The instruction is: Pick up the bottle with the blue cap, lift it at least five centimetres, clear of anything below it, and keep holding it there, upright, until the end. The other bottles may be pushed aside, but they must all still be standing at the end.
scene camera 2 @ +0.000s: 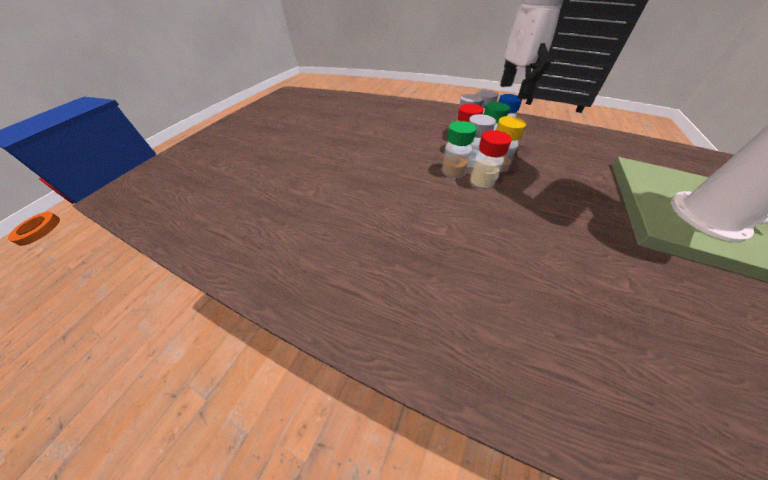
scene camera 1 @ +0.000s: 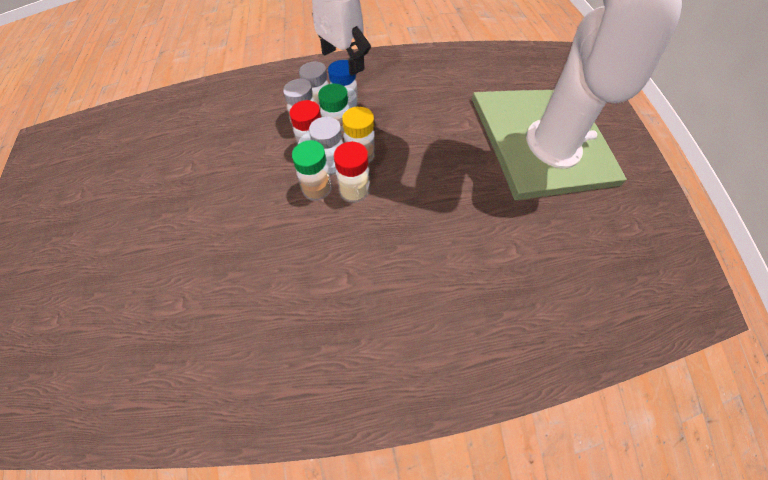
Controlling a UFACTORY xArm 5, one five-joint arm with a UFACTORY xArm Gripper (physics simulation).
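Frame: origin at the arm's base, x left, y back, z up, level; centimetres.
Where they show: gripper, fingertip midpoint: [scene camera 2: 514, 92] [scene camera 1: 342, 62]; arm's base, origin of the base link: [scene camera 2: 707, 216] [scene camera 1: 554, 144].
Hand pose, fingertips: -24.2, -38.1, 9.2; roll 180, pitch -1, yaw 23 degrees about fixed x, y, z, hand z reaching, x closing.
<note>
Things, the pixels of their top centre, and the offset from my fingertips, as dx, dy, dz.
- bottle with the blue cap, middle of its top: [scene camera 1: 341, 67] [scene camera 2: 511, 97] +0.3, -0.3, -1.2
- grey-capped bottle, middle of its top: [scene camera 1: 312, 69] [scene camera 2: 487, 93] -1.2, -6.0, -1.2
- dark green-capped bottle, middle of its top: [scene camera 1: 332, 92] [scene camera 2: 497, 106] +7.2, -3.6, -1.2
The bottle with the blue cap [scene camera 1: 341, 73] [scene camera 2: 509, 104] stands upright at the back right of the cluster of bottles. In scene camera 1 a fingertip covers part of its cap's right edge. My gripper [scene camera 1: 341, 56] [scene camera 2: 518, 90] is open and empty, pointing down above the blue cap, apart from it in scene camera 2. A grey-capped bottle [scene camera 1: 313, 74] stands to the left of the blue-capped one, and a dark green-capped bottle [scene camera 1: 333, 97] [scene camera 2: 496, 112] stands close in front of it. The lower part of the blue-capped bottle is mostly hidden in scene camera 2.
Several other bottles stand upright in front, including a yellow-capped one [scene camera 1: 358, 122] [scene camera 2: 511, 128], a front red-capped one [scene camera 1: 351, 159] [scene camera 2: 495, 144] and a light green-capped one [scene camera 1: 309, 157] [scene camera 2: 461, 133]. The arm's base stands on a green board [scene camera 1: 572, 183] [scene camera 2: 634, 198] at the right.
</note>
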